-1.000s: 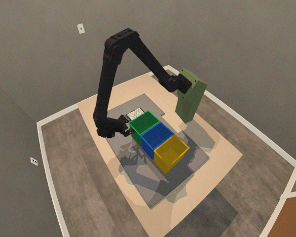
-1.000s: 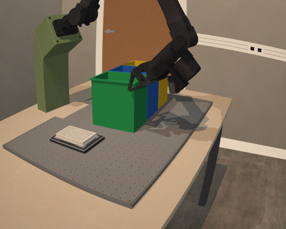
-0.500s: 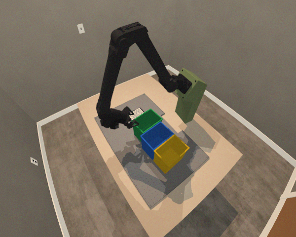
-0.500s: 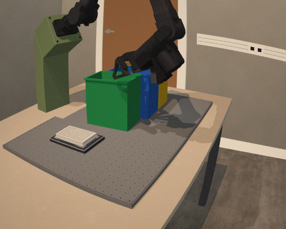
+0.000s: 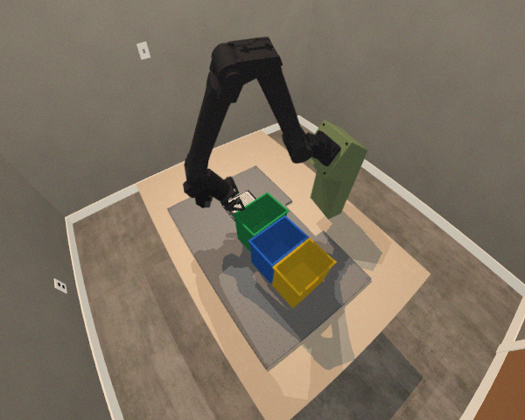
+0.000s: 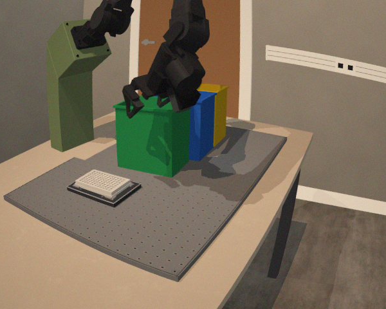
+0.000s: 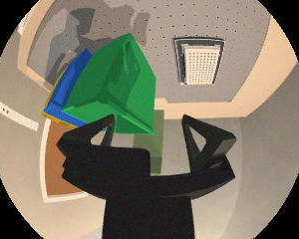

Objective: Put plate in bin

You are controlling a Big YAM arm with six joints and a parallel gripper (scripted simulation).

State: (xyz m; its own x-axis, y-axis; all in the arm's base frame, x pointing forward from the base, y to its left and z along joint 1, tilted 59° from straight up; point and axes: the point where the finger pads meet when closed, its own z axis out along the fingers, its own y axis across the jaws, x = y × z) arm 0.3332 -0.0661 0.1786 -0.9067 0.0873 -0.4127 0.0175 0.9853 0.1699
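Now: hand 50 mm past the white 96-well plate, 120 mm to the left of it and 170 mm above it. The rest, counted from my hand: black plate nest 50 mm behind, 120 mm to the right, 180 mm below; blue bin 50 mm behind, 220 mm to the left, 100 mm below; green bin 50 mm behind, 90 mm to the left, 100 mm below.
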